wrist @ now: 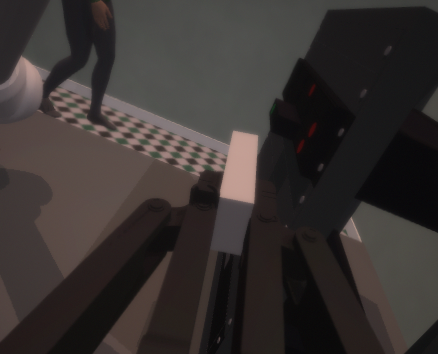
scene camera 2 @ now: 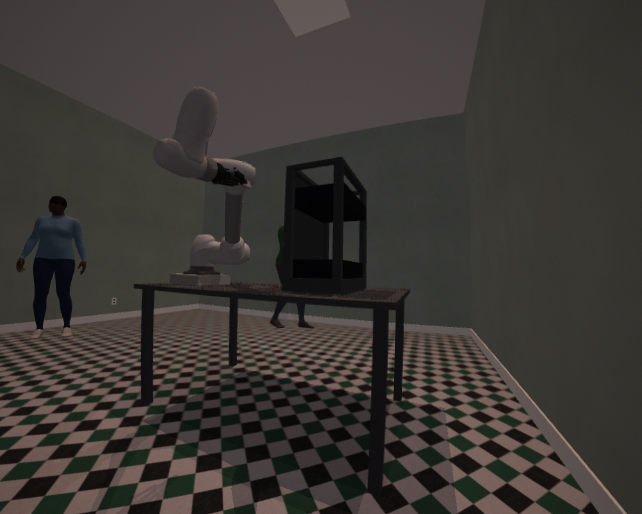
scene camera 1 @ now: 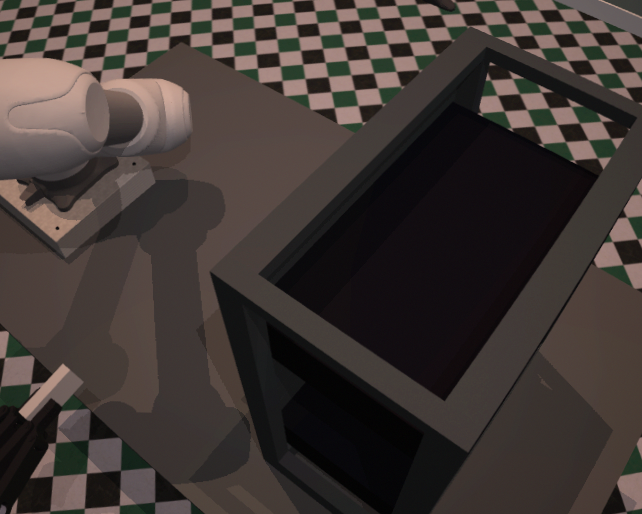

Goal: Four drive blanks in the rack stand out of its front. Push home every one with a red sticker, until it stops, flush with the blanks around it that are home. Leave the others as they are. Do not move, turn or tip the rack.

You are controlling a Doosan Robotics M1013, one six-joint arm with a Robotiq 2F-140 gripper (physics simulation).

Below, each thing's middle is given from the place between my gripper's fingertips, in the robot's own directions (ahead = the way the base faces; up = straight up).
The drive blank (wrist: pixel 284 119) is 34 cm to the left of my hand, 13 cm ahead of it and 5 cm below it.
